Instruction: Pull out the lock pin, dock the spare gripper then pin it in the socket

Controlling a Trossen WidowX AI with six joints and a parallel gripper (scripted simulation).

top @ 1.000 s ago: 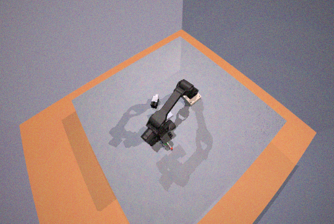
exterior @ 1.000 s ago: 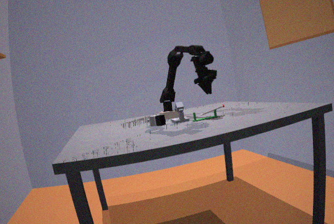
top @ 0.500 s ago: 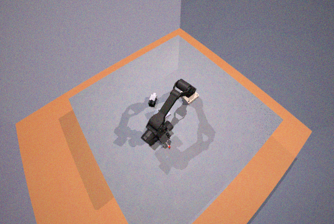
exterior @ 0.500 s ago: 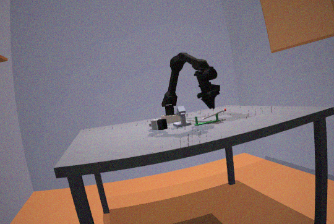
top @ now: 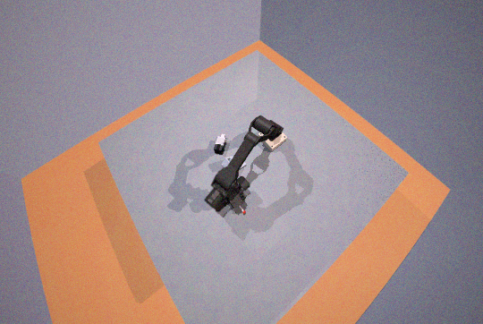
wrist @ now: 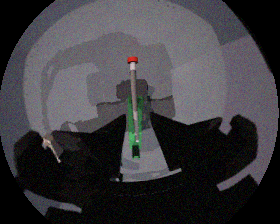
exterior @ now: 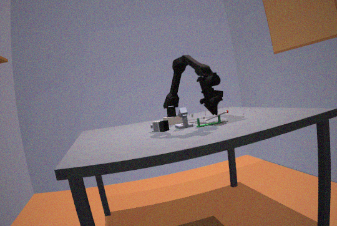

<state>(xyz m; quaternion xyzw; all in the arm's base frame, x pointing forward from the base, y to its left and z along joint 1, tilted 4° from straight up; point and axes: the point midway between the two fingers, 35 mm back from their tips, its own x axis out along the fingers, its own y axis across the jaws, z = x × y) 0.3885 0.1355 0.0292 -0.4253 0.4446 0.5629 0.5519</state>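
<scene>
Now: the green bar-shaped rack 4 cm to the right of my gripper tip, 3 cm below it and 1 cm behind it. From my gripper tip the other things lie so: spare gripper (29 cm to the right, 14 cm behind, 2 cm below); grey socket mount (15 cm to the right, 10 cm behind).
</scene>
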